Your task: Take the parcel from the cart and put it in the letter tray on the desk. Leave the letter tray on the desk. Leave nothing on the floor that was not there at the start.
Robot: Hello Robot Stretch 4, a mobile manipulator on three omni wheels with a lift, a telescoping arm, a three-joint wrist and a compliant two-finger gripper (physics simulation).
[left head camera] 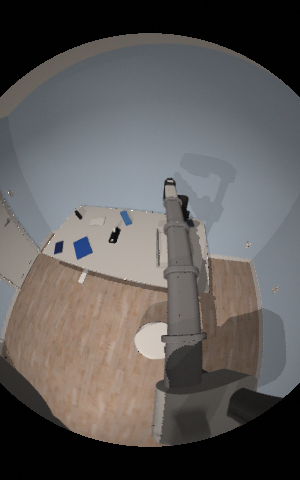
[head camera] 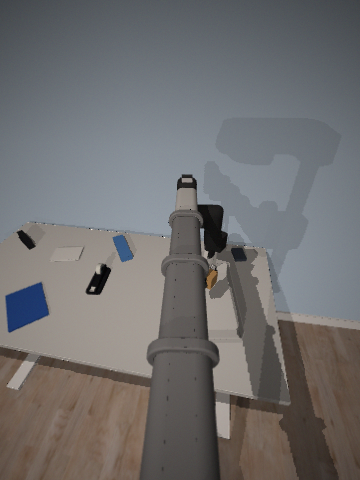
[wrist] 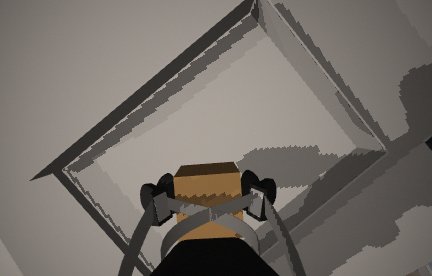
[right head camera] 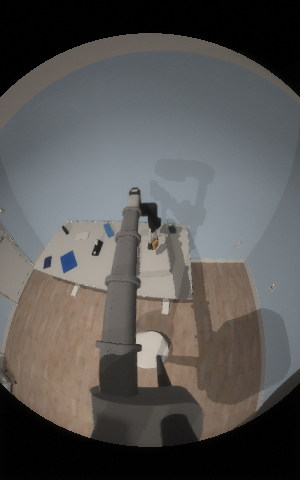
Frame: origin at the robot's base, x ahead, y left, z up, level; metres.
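Where they show: gripper, fingertip midpoint: (head camera: pixel 207 281) (wrist: pixel 208 187) (right head camera: pixel 152 245); robot's base, link origin: (left head camera: pixel 154 339) (right head camera: pixel 147 348).
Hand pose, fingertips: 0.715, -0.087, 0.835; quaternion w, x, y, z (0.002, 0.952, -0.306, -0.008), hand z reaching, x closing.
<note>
Things, the pixels of their centre, and the offset from my fingertips, as dx, dy, dz. "spot": a spot on its surface instead. Level surfaces: height alone.
- orange-brown box, body centre: (wrist: pixel 209 197) (head camera: pixel 208 278) (right head camera: pixel 153 243) -0.001, -0.003, +0.023
- letter tray, body centre: (wrist: pixel 210 161) (head camera: pixel 204 297) (right head camera: pixel 152 253) (left head camera: pixel 172 245) +0.007, +0.006, -0.108
- desk, surface height: dz -0.143
- dark block, body centre: (head camera: pixel 238 254) (right head camera: pixel 171 229) +0.321, -0.197, -0.134
- blue block, body centre: (head camera: pixel 122 247) (left head camera: pixel 125 217) (right head camera: pixel 107 229) +0.352, +0.444, -0.128
- black tape dispenser, body centre: (head camera: pixel 97 276) (left head camera: pixel 113 232) (right head camera: pixel 95 245) +0.116, +0.503, -0.108
- white pad, body centre: (head camera: pixel 67 253) (left head camera: pixel 97 221) (right head camera: pixel 81 235) +0.302, +0.738, -0.138
- blue square, surface spot: (head camera: pixel 27 306) spot: -0.044, +0.765, -0.135
- black item, body centre: (head camera: pixel 25 239) +0.397, +1.021, -0.116
The parcel, an orange-brown box (head camera: pixel 212 280) (right head camera: pixel 154 244) (wrist: pixel 209 182), sits between the two fingertips of my gripper (head camera: pixel 212 272) (right head camera: pixel 153 239) (wrist: pixel 208 187), which is shut on it. In the wrist view the parcel hangs over the near part of the letter tray (wrist: pixel 150 89), and a shadow lies on the tray floor beside it. The pale, low-walled tray (head camera: pixel 225 334) (left head camera: pixel 158 247) (right head camera: pixel 155 273) stands on the right part of the desk (head camera: pixel 135 325) (left head camera: pixel 135 265) (right head camera: pixel 90 272). My arm hides part of the tray in the head views. The cart does not show.
A dark block (head camera: pixel 239 254) (right head camera: pixel 172 229) lies behind the tray at the right. Left on the desk are a blue block (head camera: pixel 123 248), a black tape dispenser (head camera: pixel 98 280), a white pad (head camera: pixel 67 254), a blue square (head camera: pixel 27 306) and a black item (head camera: pixel 26 239). A white round object (left head camera: pixel 150 341) (right head camera: pixel 152 350) stands before the desk.
</note>
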